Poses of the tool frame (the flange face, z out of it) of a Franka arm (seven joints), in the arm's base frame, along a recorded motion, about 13 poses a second.
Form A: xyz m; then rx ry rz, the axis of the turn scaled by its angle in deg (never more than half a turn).
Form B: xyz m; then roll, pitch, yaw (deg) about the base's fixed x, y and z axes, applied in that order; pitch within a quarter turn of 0, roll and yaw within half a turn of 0. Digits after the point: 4 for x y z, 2 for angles.
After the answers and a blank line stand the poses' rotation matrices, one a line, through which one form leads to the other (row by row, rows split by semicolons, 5 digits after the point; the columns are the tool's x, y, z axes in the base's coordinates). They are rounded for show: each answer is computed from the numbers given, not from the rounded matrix.
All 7 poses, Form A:
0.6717 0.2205 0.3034 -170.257 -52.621 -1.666
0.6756 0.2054 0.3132 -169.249 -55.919 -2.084
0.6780 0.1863 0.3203 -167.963 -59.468 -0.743
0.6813 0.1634 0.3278 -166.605 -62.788 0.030
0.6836 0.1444 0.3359 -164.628 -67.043 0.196
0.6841 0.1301 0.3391 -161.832 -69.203 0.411
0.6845 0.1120 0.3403 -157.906 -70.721 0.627
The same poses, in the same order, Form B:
0.6717 0.2205 0.3034 -178.61 -1.55 34.33
0.6756 0.2054 0.3132 -178.77 -1.82 36.55
0.6780 0.1863 0.3203 -178.44 -1.06 38.98
0.6813 0.1634 0.3278 -178.16 -0.67 41.29
0.6836 0.1444 0.3359 -177.87 -0.73 44.30
0.6841 0.1301 0.3391 -176.22 -1.32 46.26
0.6845 0.1120 0.3403 -173.46 -2.47 48.11

0.82549 0.56434 0.00864; 0.56376 -0.82518 0.03534; 0.02708 -0.02430 -0.99934
0.80296 0.59589 0.01267; 0.59518 -0.80278 0.03617; 0.03172 -0.02150 -0.99927
0.77724 0.62919 -0.00273; 0.62893 -0.77677 0.03270; 0.01845 -0.02713 -0.99946
0.75134 0.65980 -0.01235; 0.65981 -0.75076 0.03183; 0.01172 -0.03206 -0.99942
0.71560 0.69831 -0.01681; 0.69839 -0.71484 0.03543; 0.01273 -0.03710 -0.99923
0.69118 0.72199 -0.03166; 0.72231 -0.68877 0.06218; 0.02308 -0.06584 -0.99756
0.66707 0.74287 -0.05626; 0.74375 -0.65969 0.10794; 0.04308 -0.11385 -0.99256

